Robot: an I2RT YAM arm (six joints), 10 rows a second.
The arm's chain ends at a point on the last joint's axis. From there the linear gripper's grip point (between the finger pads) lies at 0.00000 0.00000 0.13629 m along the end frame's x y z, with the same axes.
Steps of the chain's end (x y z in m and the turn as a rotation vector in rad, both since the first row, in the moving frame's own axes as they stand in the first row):
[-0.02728 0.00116 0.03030 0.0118 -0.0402 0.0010]
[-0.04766 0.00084 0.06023 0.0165 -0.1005 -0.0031]
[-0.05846 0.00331 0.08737 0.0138 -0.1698 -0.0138]
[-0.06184 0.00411 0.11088 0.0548 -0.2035 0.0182]
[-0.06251 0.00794 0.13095 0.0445 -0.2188 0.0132]
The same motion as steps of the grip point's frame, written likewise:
[-0.03276 -0.00045 0.03018 0.0118 -0.0402 0.0010]
[-0.06134 -0.00138 0.05952 0.0165 -0.1005 -0.0031]
[-0.08150 0.00160 0.08540 0.0138 -0.1698 -0.0138]
[-0.08930 -0.00355 0.10786 0.0548 -0.2035 0.0182]
[-0.09204 0.00173 0.12757 0.0445 -0.2188 0.0132]

